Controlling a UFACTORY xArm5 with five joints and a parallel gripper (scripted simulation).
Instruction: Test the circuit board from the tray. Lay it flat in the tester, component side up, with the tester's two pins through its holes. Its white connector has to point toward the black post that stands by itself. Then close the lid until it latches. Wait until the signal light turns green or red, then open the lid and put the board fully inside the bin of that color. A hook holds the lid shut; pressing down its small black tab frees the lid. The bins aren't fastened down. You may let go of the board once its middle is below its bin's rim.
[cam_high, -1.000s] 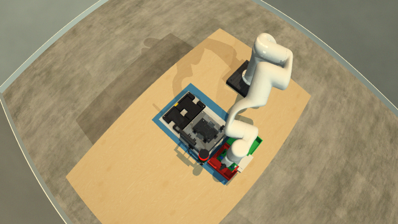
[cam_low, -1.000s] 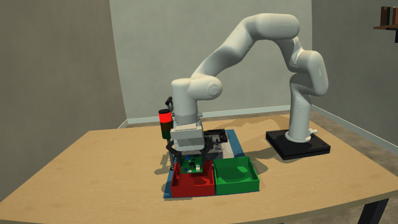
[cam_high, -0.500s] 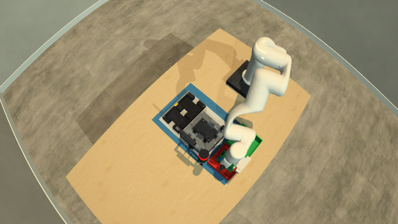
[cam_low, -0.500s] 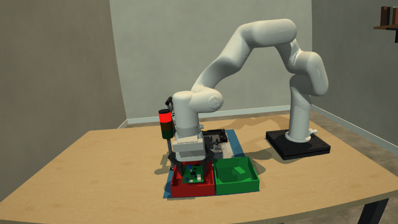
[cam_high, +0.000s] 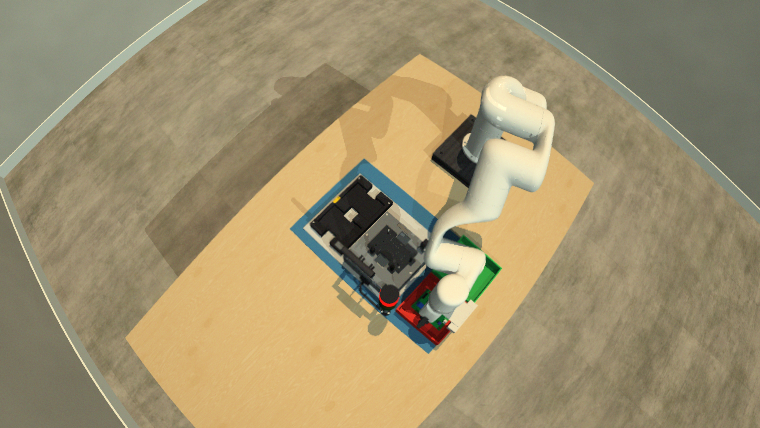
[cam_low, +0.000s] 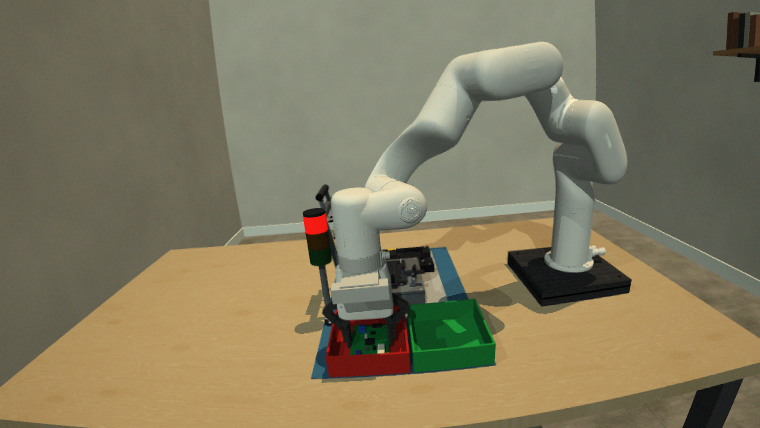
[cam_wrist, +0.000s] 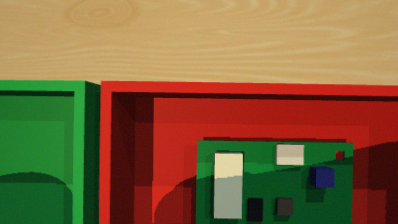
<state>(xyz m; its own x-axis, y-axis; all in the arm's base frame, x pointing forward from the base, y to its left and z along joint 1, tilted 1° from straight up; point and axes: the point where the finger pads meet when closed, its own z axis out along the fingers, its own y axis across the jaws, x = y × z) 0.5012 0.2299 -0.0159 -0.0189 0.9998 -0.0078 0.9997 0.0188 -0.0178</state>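
Now: the red bin 1 cm below my hand. Round my hand: green bin: 15 cm behind, 1 cm below; tester lid: 7 cm ahead, 20 cm to the right, 16 cm above; green circuit board: 1 cm below.
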